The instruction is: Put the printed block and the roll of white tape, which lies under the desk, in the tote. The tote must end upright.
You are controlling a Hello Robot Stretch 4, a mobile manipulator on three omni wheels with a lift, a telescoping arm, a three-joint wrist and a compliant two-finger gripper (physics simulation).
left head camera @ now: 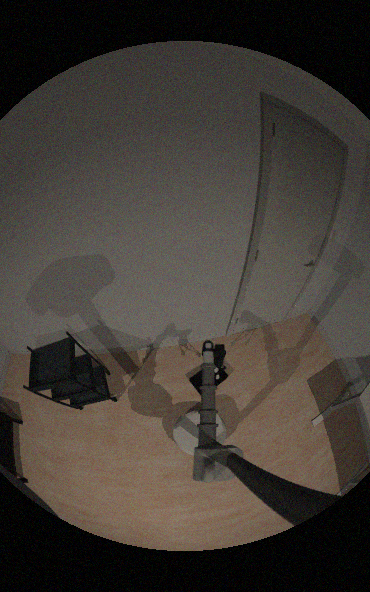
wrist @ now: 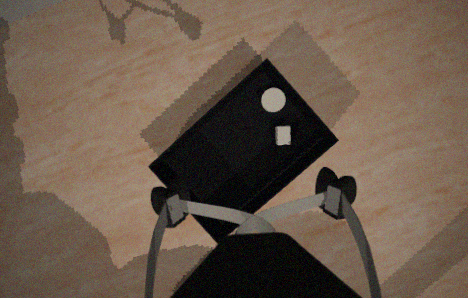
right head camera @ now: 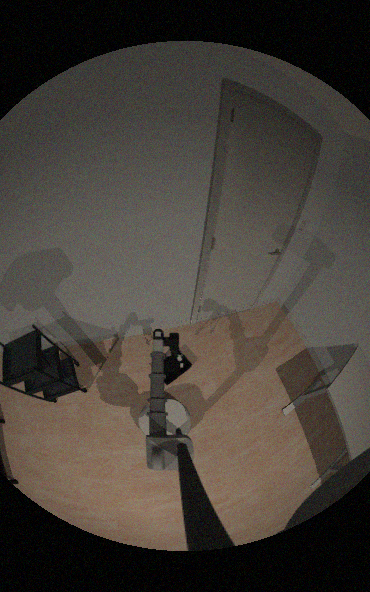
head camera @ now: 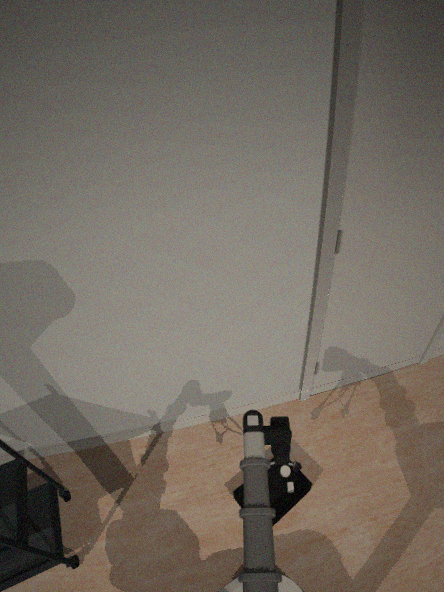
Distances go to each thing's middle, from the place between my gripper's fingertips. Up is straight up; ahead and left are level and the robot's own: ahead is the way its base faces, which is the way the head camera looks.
Scene:
I see the black tote [head camera: 281,500] 320 mm below my hand, 10 mm to the left of it and 10 mm ahead of it.

